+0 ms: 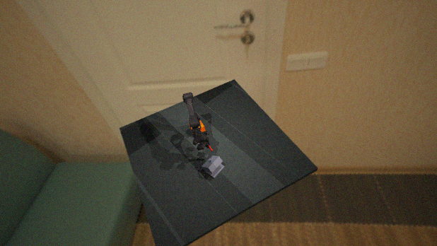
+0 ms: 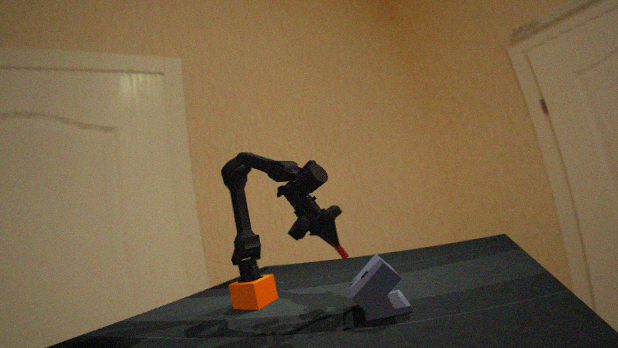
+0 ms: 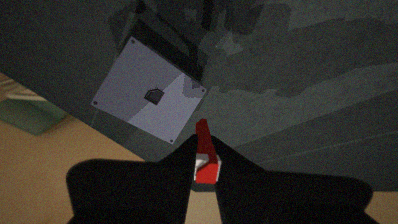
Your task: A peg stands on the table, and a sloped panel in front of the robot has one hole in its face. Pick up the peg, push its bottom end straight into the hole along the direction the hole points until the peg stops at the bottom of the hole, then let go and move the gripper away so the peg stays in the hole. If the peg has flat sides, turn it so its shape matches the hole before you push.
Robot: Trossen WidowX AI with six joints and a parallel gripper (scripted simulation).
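The grey sloped panel is 90 mm ahead of my gripper tip, 20 mm to the right of it and 100 mm below it. Also, from my gripper tip: red peg (10 mm behind, 20 mm above).
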